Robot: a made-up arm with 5 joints.
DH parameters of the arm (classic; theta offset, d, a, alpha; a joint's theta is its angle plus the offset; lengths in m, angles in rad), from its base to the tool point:
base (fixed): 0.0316 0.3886 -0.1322 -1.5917
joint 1: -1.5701 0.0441 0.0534 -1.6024
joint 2: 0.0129 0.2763 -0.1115 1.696
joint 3: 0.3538 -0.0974 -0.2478 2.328
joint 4: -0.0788 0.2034 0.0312 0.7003
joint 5: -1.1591 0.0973 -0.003 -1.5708
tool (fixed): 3.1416 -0.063 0 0
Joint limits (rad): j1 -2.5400..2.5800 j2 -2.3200..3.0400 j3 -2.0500..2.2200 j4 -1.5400..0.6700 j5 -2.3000..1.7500
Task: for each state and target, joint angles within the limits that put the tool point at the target. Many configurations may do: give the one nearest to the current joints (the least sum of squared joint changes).
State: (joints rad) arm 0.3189 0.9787 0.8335 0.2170 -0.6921
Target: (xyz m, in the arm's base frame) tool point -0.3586 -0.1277 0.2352
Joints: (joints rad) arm 0.9387 1.0504 0.8991 -0.0642 -0.7474
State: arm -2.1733 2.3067 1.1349 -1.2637 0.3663
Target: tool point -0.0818 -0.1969 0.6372
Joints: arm -2.4883 1.5305 1.7611 -1.4645 0.2677
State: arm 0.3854 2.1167 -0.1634 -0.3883 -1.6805
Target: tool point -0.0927 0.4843 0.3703
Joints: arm 0.3534 2.4194 -0.0169 -0.2956 -1.8267
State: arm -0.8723 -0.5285 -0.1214 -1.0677 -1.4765
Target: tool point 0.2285 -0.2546 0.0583
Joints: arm -0.2884 0.0513 -0.8590 -1.0759 -1.3421
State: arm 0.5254 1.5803 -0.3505 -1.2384 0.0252
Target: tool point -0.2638 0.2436 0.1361
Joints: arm 0.2912 1.4658 0.3008 -1.4526 -0.0824
